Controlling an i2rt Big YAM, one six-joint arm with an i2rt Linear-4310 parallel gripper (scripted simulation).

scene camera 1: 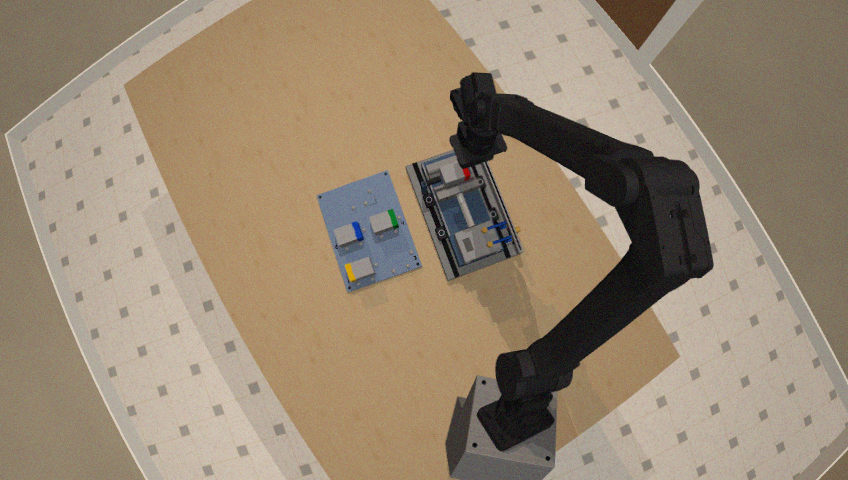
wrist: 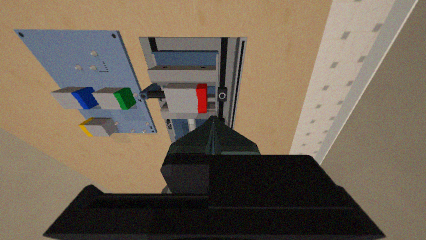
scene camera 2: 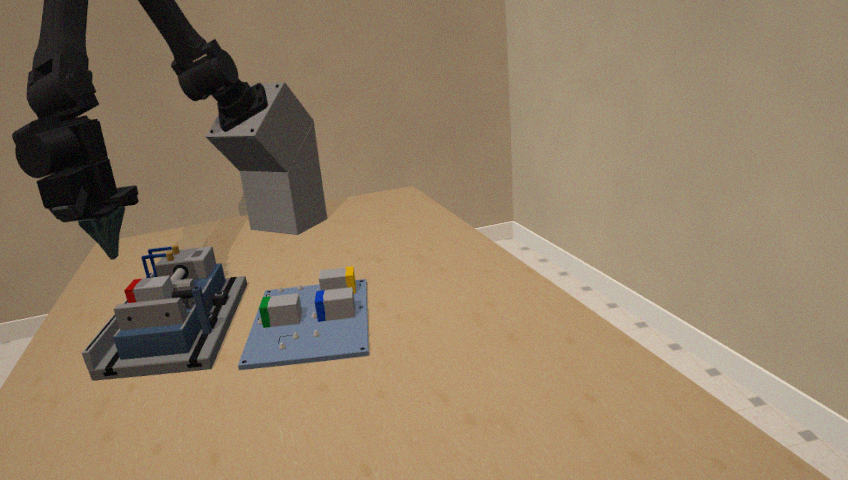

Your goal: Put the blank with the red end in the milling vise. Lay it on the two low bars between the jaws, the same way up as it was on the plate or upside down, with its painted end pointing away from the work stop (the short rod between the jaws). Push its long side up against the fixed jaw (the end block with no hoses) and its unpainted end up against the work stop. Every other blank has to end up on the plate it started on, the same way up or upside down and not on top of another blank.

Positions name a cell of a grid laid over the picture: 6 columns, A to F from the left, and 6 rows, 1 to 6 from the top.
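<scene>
A yellow-ended blank (scene camera 2: C4) is visible. A blue-ended blank (scene camera 2: C4) (wrist: A3) and a red-ended blank (scene camera 2: B4) (wrist: C3) are present too. My gripper (scene camera 1: D2) (scene camera 2: A4) (wrist: D4) is likewise visible.
</scene>
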